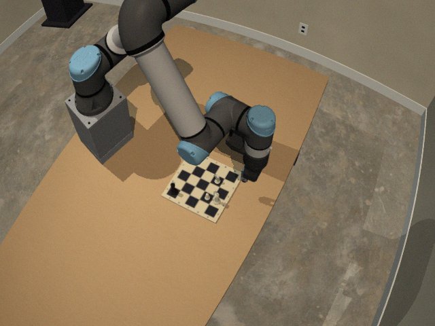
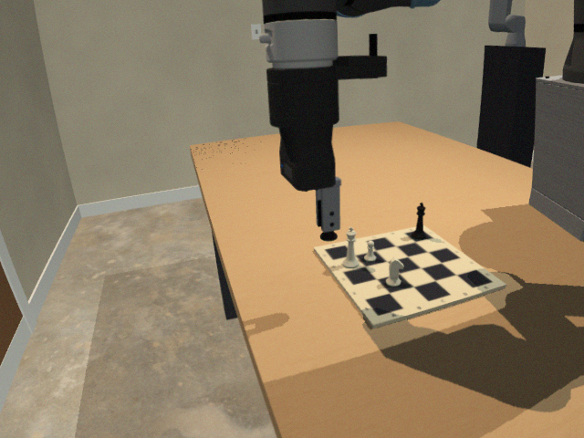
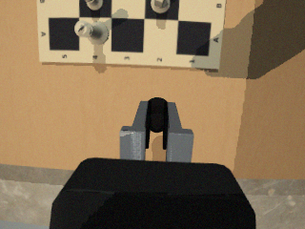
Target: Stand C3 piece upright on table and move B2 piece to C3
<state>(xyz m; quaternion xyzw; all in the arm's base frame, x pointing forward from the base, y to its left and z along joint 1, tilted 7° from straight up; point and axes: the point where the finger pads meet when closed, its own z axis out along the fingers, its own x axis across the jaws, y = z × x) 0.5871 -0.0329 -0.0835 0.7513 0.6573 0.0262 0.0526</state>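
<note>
Right now my hand is 70 mm past the white king, 60 mm to the left of it and 90 mm above it. Round my hand: black pawn (10 mm below); white pawn (110 mm behind, 60 mm to the right, 110 mm below); white knight (100 mm behind, 10 mm to the left, 110 mm below).
</note>
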